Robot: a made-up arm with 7 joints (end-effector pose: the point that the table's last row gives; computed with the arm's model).
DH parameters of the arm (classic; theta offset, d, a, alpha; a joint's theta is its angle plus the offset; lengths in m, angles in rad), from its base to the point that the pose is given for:
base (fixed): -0.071 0 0 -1.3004
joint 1: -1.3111 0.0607 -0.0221 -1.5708
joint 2: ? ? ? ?
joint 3: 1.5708 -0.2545 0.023 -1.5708
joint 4: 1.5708 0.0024 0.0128 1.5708
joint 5: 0 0.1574 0 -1.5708
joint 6: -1.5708 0 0.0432 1.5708
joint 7: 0 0 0 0
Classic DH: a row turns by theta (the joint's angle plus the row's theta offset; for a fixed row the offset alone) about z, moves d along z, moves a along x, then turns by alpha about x.
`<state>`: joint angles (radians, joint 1 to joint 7).
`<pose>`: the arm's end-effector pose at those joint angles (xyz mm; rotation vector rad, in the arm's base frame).
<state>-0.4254 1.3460 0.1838 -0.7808 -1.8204 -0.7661 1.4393</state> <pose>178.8 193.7 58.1 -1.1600 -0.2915 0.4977</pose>
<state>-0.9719 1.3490 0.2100 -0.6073 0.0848 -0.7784 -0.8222</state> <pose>167.3 160.3 121.0 2.3016 -1.3317 -0.7844</pose>
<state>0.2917 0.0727 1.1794 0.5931 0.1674 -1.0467 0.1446</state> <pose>-120.5 267.4 -309.9 0.7224 0.0729 1.0829</pose>
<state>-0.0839 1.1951 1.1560 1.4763 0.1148 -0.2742 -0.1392</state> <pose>5.0 501.8 -131.1 0.4495 0.5446 1.1698</pose>
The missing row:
joint 2: 1.2915 0 -0.0083 1.5708
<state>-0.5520 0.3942 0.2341 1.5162 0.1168 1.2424 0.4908</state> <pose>123.7 223.5 -386.1 0.6550 2.3706 0.6807</pose>
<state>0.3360 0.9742 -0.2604 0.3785 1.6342 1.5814 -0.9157</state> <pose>18.9 347.7 -229.2 2.0008 1.9816 0.8523</pose>
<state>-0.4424 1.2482 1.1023 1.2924 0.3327 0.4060 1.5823</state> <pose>93.0 502.8 -92.9 0.9611 0.5345 2.8095</pose>
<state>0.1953 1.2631 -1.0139 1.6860 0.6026 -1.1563 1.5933</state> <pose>-94.0 466.4 -130.0 1.7508 0.4308 -0.3515</pose>
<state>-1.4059 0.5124 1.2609 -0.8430 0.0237 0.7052 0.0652</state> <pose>145.3 249.4 71.3 -0.3615 -1.3580 1.1240</pose>
